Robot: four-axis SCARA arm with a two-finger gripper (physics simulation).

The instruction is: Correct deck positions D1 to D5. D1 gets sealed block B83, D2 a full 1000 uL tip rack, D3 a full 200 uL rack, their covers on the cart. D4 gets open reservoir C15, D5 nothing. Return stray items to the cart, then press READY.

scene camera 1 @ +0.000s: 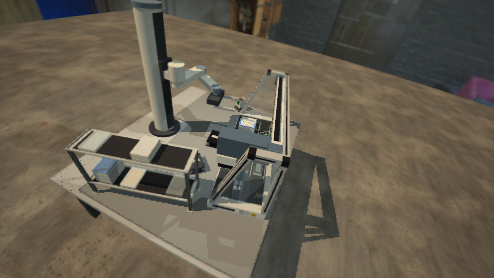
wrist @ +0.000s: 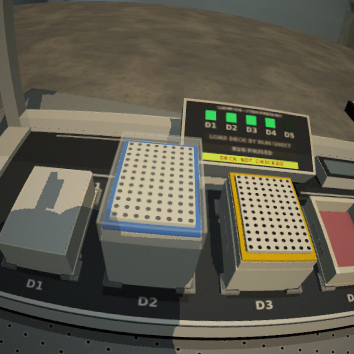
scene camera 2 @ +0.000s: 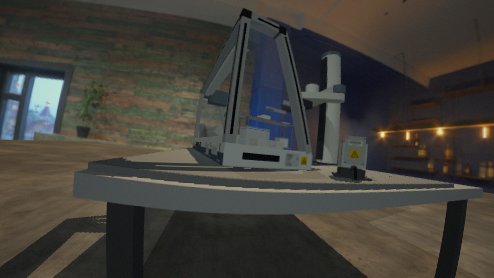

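Observation:
In the wrist view a plain pale block sits at D1; its label is unreadable. At D2 a blue-rimmed tip rack has a clear cover over it. At D3 a yellow-rimmed tip rack stands uncovered, with rows of dark holes. At D4 an open reservoir holding red shows at the right edge. The status panel has green lamps D1 to D4, D5 dark, and reads DECK NOT CHECKED. My gripper is open and empty, raised beside the deck. The cart stands at the left.
The cart's top shelf holds a flat pale item and a white box. Its lower shelf holds a bluish box, a flat cream item and a greyish item. A tall frame surrounds the deck. A grey carriage spans it.

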